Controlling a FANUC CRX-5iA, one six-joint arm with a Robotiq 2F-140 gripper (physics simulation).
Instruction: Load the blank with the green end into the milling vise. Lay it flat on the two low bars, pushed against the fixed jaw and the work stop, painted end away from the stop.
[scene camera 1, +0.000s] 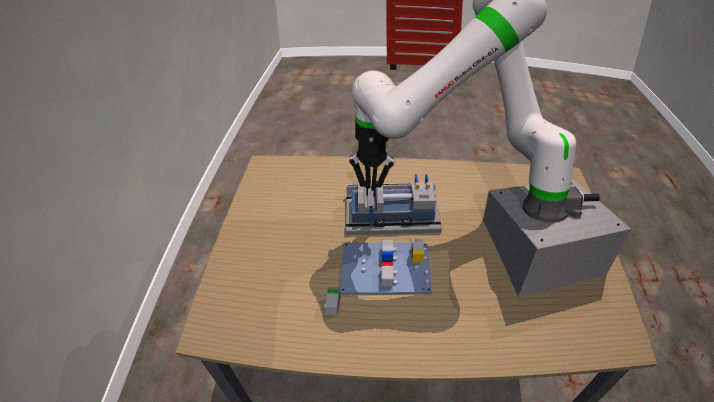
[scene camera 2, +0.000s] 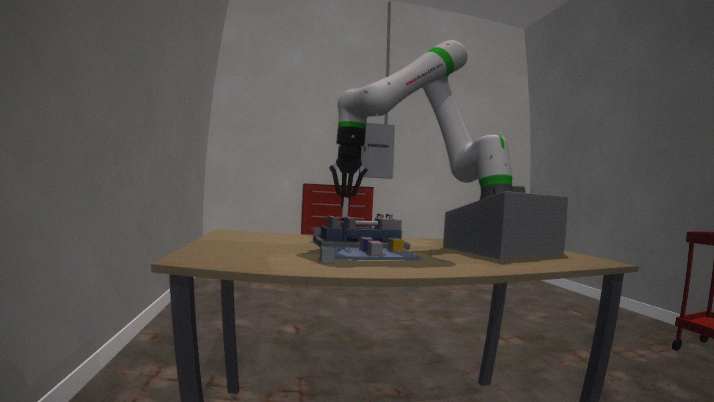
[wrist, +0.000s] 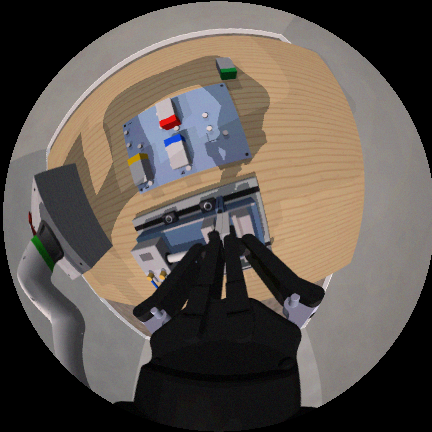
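The blank with the green end (scene camera 1: 332, 303) (scene camera 2: 327, 254) (wrist: 226, 65) lies on the table beside the blue plate's front left corner, its green end toward the vise side. The milling vise (scene camera 1: 424, 199) (scene camera 2: 391, 224) (wrist: 151, 255) stands behind the plate. My gripper (scene camera 1: 370, 199) (scene camera 2: 345, 212) (wrist: 224, 220) is shut and empty, pointing down with its fingertips low over the vise, between the left jaw (scene camera 1: 361, 198) (wrist: 243, 224) and the right jaw (scene camera 1: 380, 199). The fingers and jaws hide the two low bars.
The blue plate (scene camera 1: 352, 285) (scene camera 2: 411, 257) (wrist: 234, 107) holds pegs and blanks with blue (scene camera 1: 387, 256) (wrist: 177, 152), red (scene camera 1: 387, 276) (wrist: 166, 111) and yellow (scene camera 1: 418, 255) (scene camera 2: 397, 245) (wrist: 138, 170) ends. The grey robot base block (scene camera 1: 575, 260) (scene camera 2: 530, 225) (wrist: 75, 215) stands at the right of the table in the scene views.
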